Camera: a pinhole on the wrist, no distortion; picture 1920 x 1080 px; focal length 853.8 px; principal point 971.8 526.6 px. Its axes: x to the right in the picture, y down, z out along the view. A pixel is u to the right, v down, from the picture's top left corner.
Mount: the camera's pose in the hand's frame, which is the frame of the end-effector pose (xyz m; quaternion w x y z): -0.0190 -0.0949 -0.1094 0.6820 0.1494 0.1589 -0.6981
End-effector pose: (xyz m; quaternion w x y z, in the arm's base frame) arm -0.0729 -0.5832 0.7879 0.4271 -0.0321 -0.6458 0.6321
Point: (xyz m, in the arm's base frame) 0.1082 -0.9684 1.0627
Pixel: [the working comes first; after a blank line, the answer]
In the camera's frame: 0.1301 -0.1796 0.4456

1221.1 182.5
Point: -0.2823 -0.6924 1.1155
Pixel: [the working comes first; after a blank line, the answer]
In the camera's frame: -0.0757 0.2506 0.3819

outside the picture
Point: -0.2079 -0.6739 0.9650
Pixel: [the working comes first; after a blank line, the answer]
In the camera's frame: -0.1221 0.1371 0.2658

579.5 966.9
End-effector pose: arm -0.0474 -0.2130 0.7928 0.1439 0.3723 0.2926 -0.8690
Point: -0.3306 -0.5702 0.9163
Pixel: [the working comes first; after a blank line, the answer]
In the camera's frame: -0.4157 0.1193 0.4223

131.3 767.8
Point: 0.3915 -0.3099 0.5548
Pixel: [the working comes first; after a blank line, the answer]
In the camera's frame: -0.3355 -0.1082 -0.3911

behind the camera
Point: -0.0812 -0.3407 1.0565
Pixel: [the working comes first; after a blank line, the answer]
In the camera's frame: -0.2130 -0.1544 0.2864

336.7 66.2
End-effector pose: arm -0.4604 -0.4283 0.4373 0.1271 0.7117 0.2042 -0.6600
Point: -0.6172 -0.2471 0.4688
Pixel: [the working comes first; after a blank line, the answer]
In the camera's frame: 0.0569 0.0027 0.2079

1205.4 537.5
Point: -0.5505 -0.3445 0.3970
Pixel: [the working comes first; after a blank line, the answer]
In the camera's frame: -0.0525 0.0627 0.1485

670.1 887.0
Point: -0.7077 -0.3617 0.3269
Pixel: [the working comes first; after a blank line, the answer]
In the camera's frame: -0.0737 0.1211 0.3099

768.8 860.2
